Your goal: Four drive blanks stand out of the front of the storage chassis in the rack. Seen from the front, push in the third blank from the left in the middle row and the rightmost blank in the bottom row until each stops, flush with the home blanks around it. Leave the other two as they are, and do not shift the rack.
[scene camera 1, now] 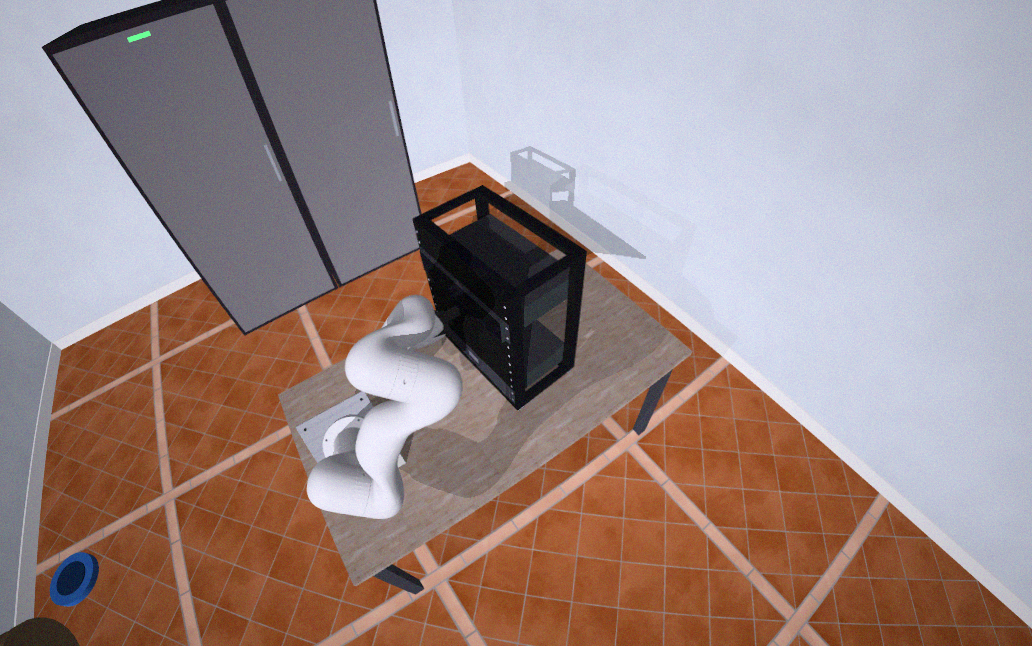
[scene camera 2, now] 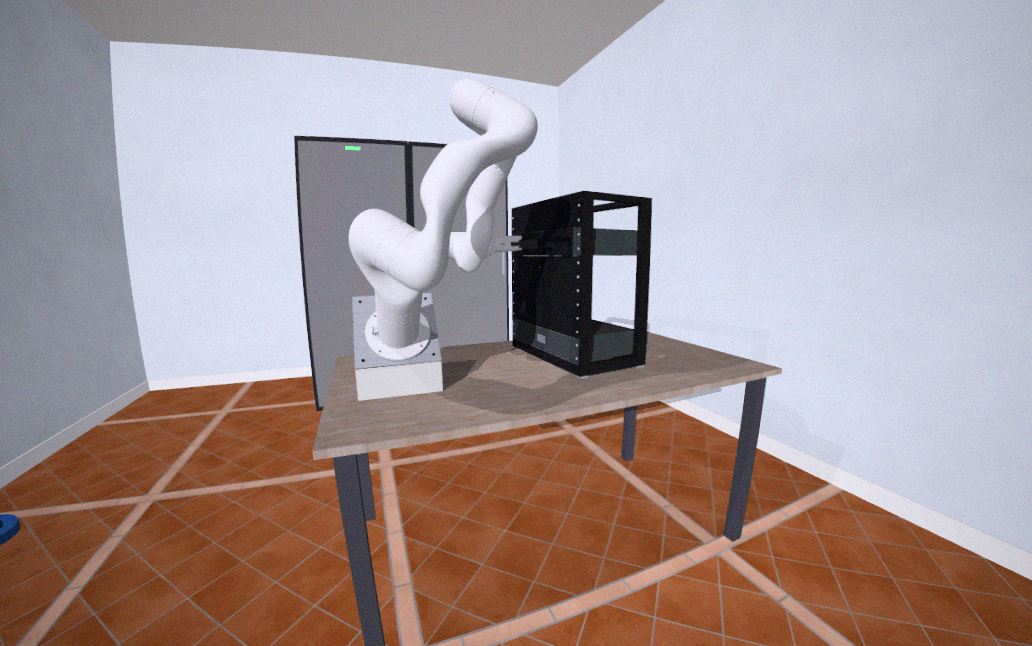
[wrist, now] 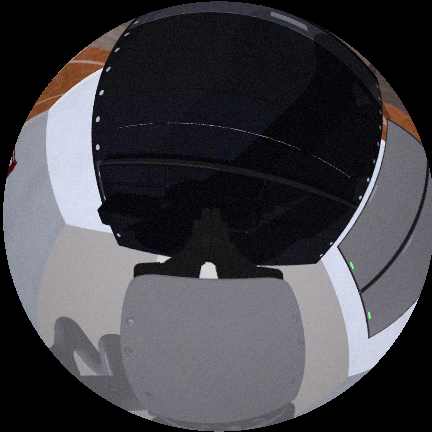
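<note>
The black rack (scene camera 1: pixel 576 304) (scene camera 2: pixel 644 281) (wrist: pixel 98 132) stands upright on the table. The storage chassis (scene camera 1: pixel 495 247) (scene camera 2: pixel 615 242) sits in its upper part. Its front is nearly black, and I cannot tell the single drive blanks or their depths apart. In the wrist view a dark block (wrist: pixel 125 206) juts out at the left edge of the front; I cannot tell which part it is. My gripper (scene camera 1: pixel 450 313) (scene camera 2: pixel 527 243) (wrist: pixel 208 218) is shut and empty, its fingertips at the chassis front. Whether they touch a blank is hidden in the dark.
A lower unit (scene camera 2: pixel 544 341) sits at the rack's bottom. The rack stands on the wooden table (scene camera 1: pixel 533 434) (scene camera 2: pixel 487 403), facing the arm's base (scene camera 2: pixel 397 378). A tall grey cabinet (scene camera 1: pixel 182 175) (scene camera 2: pixel 342 228) (wrist: pixel 395 200) stands behind. A blue round object (scene camera 1: pixel 73 578) lies on the floor.
</note>
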